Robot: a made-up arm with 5 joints.
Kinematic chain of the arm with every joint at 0, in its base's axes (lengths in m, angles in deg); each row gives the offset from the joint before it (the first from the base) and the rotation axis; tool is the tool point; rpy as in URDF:
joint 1: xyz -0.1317 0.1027 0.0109 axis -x
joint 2: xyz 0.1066 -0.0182 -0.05 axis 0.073 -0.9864 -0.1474
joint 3: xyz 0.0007 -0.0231 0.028 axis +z
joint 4: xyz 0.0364 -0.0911 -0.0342 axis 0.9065 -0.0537 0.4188
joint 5: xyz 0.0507 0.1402 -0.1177 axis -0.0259 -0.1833 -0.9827
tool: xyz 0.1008 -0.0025 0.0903 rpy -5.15 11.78 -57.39
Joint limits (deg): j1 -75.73..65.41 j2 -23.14..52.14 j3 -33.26..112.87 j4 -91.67..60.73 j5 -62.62..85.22
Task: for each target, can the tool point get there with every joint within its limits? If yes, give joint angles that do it. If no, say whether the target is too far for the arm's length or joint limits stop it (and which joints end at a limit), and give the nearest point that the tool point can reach.
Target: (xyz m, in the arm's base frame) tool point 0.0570 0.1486 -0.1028
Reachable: yes | joints 52.46 35.04 67.29 -4.57 21.60
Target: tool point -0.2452 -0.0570 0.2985
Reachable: no: joint limits stop it (at a limit: joint 3, joint 4, joint 5) | nearest point -0.1323 0.0377 0.1280 | short by 0.225 m
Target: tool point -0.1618 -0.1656 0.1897
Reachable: no: joint limits stop it (at a limit: joint 1, joint 2, joint 3, joint 4, joint 5) | nearest point -0.0246 -0.2502 0.1930 | short by 0.161 m
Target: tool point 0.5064 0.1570 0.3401
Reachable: no: too far | nearest point 0.2681 0.0759 0.1727 | short by 0.302 m
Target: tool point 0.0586 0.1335 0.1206
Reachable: yes | joints -22.94 4.79 -1.08 49.16 -44.23
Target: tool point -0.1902 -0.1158 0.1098
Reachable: no: joint limits stop it (at a limit: joint 3, joint 4, joint 5) | nearest point -0.1307 -0.0202 0.0665 | short by 0.121 m
